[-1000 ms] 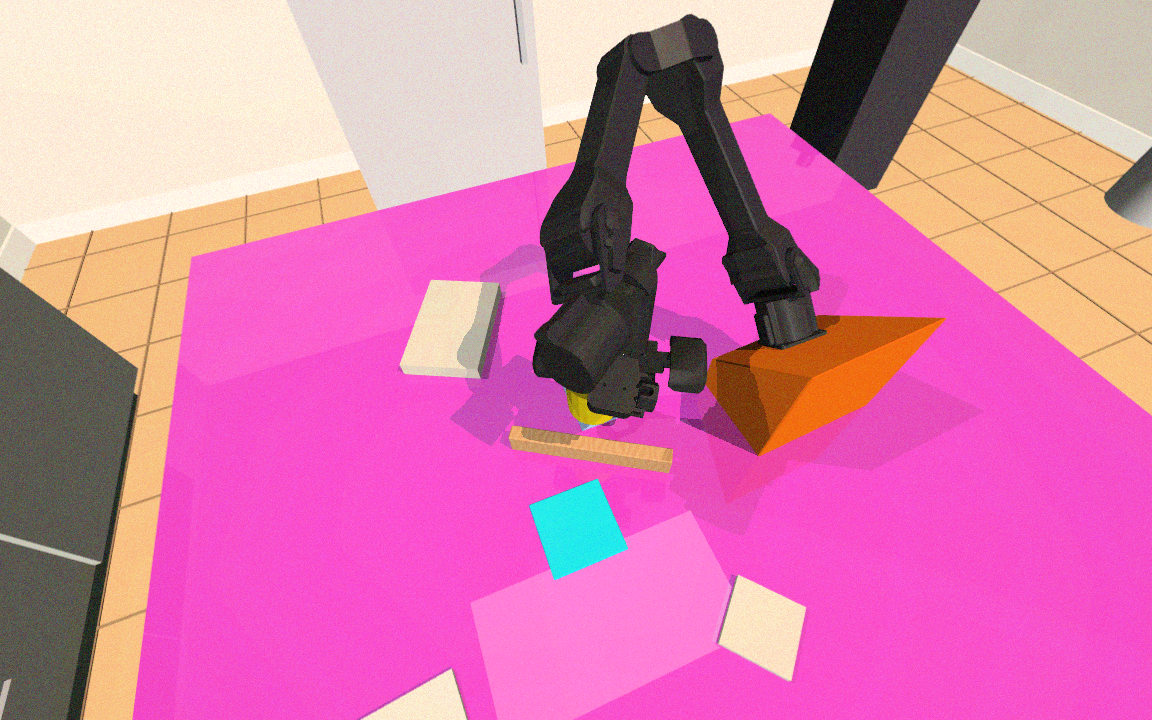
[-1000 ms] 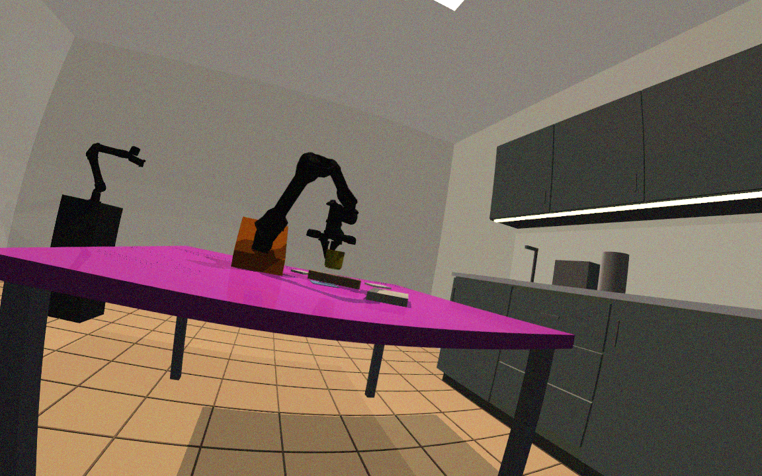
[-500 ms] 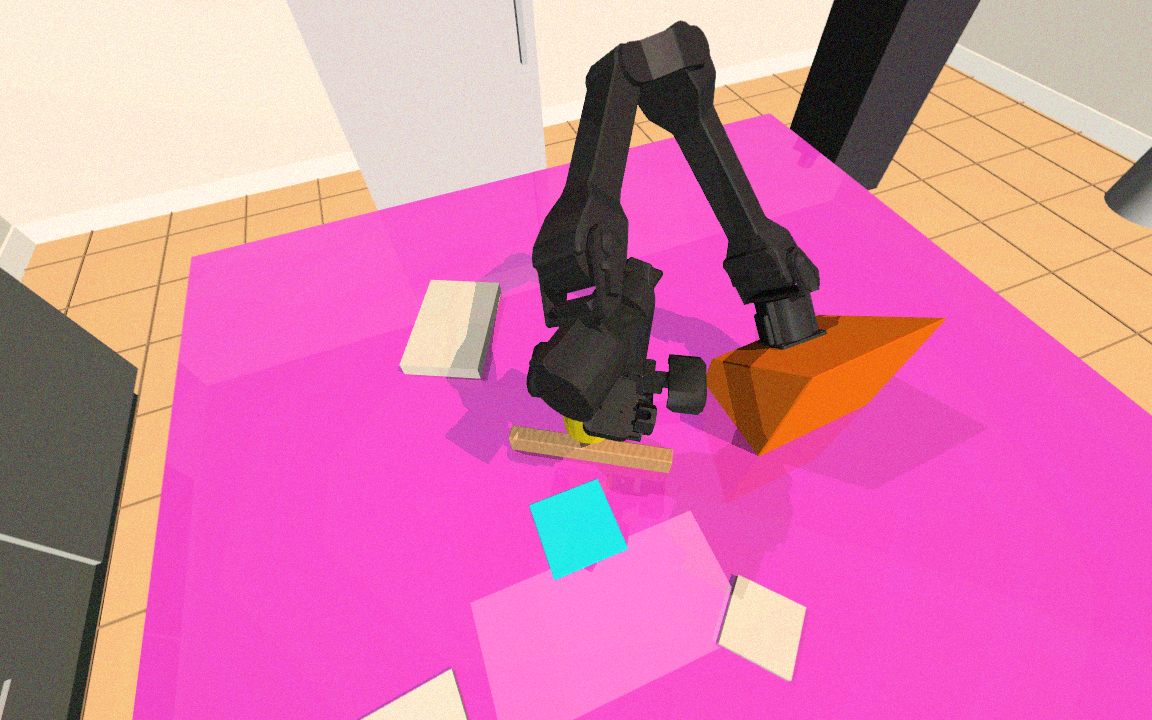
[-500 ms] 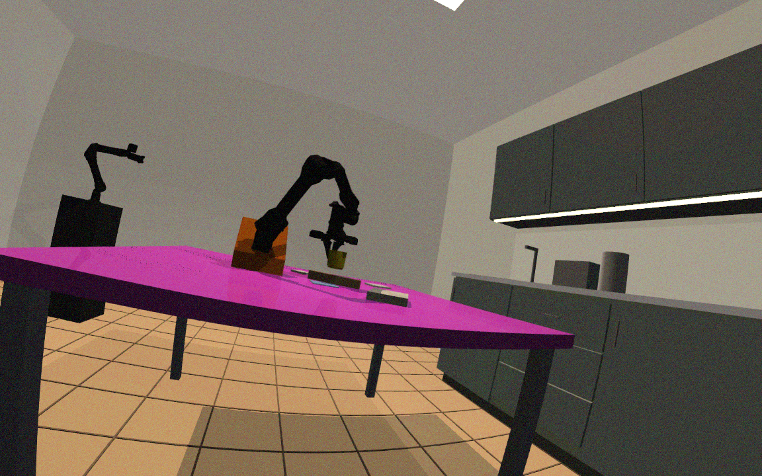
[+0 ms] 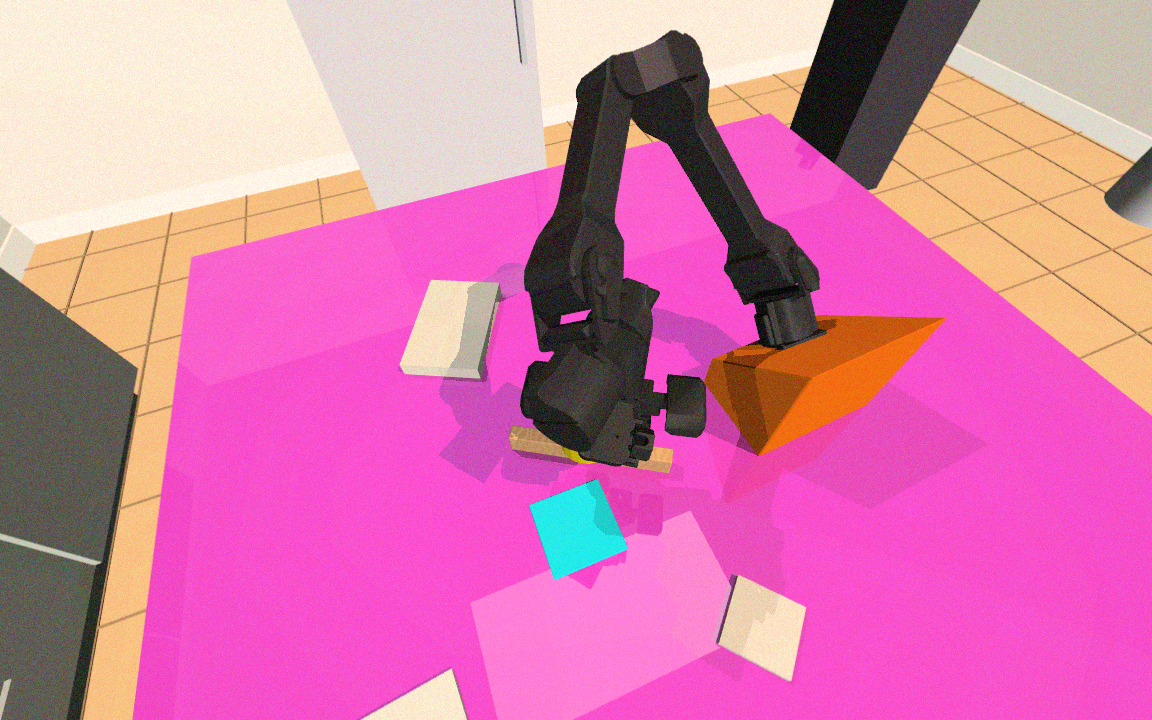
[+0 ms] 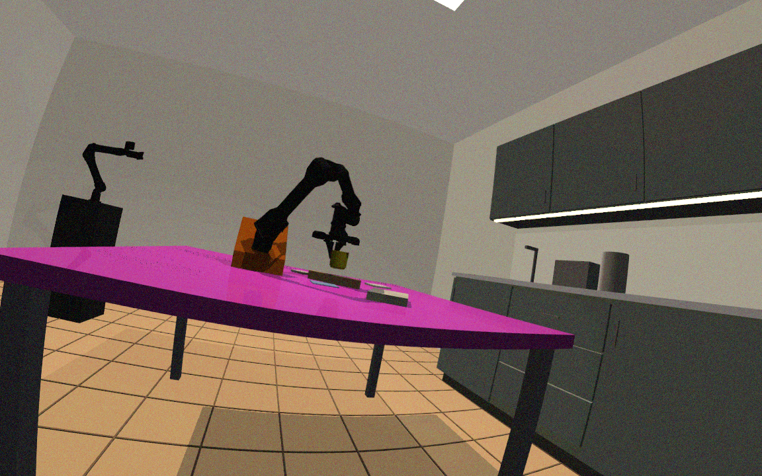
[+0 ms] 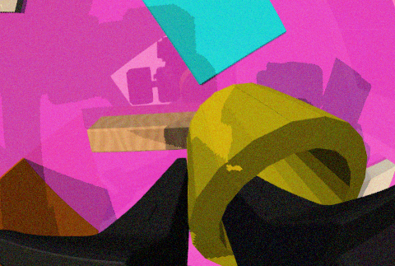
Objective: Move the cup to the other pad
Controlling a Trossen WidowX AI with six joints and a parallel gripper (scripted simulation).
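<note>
The cyan pad lies 7 cm ahead of my gripper tip, 6 cm to the left of it and 10 cm below it. From my gripper tip the other things lie so: pale blue pad: 3 cm behind, 11 cm to the right, 10 cm below; wooden bar: 2 cm ahead, 2 cm to the right, 9 cm below; yellow cup: 2 cm ahead, 1 cm to the right.
</note>
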